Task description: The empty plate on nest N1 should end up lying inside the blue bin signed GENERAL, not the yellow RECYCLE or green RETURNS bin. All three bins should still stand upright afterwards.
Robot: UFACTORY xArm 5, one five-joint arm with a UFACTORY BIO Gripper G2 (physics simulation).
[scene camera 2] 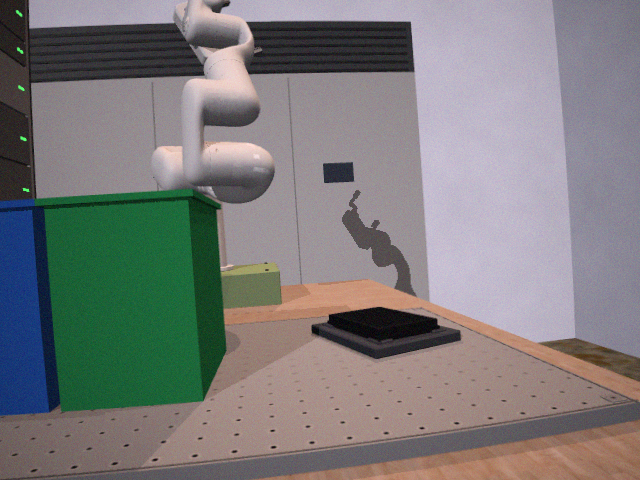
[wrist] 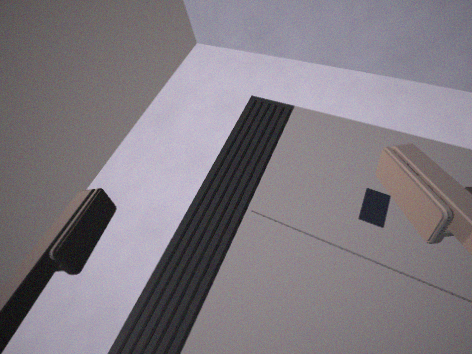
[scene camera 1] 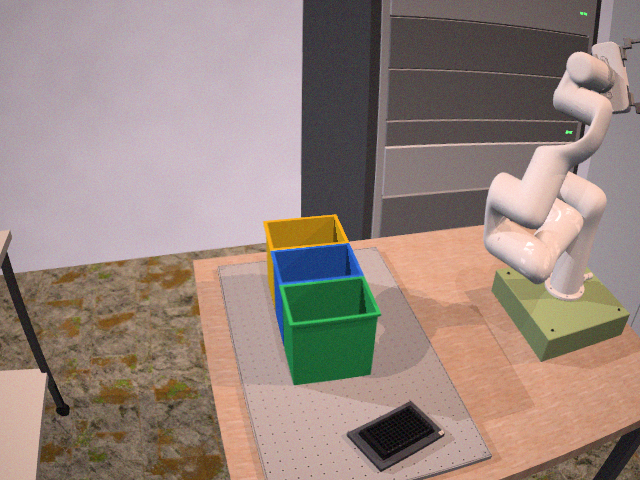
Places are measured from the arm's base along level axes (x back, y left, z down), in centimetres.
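Pixels of known places: hand, tool point: (wrist: 232, 210); arm's base, link origin: (scene camera 1: 564, 287).
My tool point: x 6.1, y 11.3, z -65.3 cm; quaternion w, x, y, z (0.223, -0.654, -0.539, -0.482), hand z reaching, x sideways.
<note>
Ahead of a thing's pixels: the offset from my tool point to its top centre. Level surfaces: height alone.
A black plate @(dx -66.6, dy +14.3, dz +68.7 cm) (scene camera 1: 398, 429) (scene camera 2: 382, 321) with a grid of wells lies flat on a dark grey nest @(dx -66.6, dy +14.3, dz +69.8 cm) (scene camera 1: 411, 447) (scene camera 2: 346, 341) near the front of the perforated board. The blue bin @(dx -72.3, dy -24.7, dz +53.3 cm) (scene camera 1: 315, 262) (scene camera 2: 18, 310) stands upright between the yellow bin @(dx -71.3, dy -37.7, dz +53.3 cm) (scene camera 1: 302, 233) and the green bin @(dx -73.4, dy -11.8, dz +53.3 cm) (scene camera 1: 333, 351) (scene camera 2: 124, 304); both of those are upright too. No sign lettering on the bins is visible. My gripper (wrist: 250, 214) is open and empty, raised high above the olive base and far from the plate. It is partly cut off at the right edge in scene camera 1.
The bins and nest are on a grey perforated board @(dz +71.3 cm) (scene camera 1: 289, 428) (scene camera 2: 310, 403) on the wooden table @(dz +72.6 cm) (scene camera 1: 439, 253). The arm stands on an olive block (scene camera 1: 578, 335) (scene camera 2: 253, 288) at the right. The green bin is the bin nearest the nest. A dark rack (scene camera 1: 341, 129) stands behind the table.
</note>
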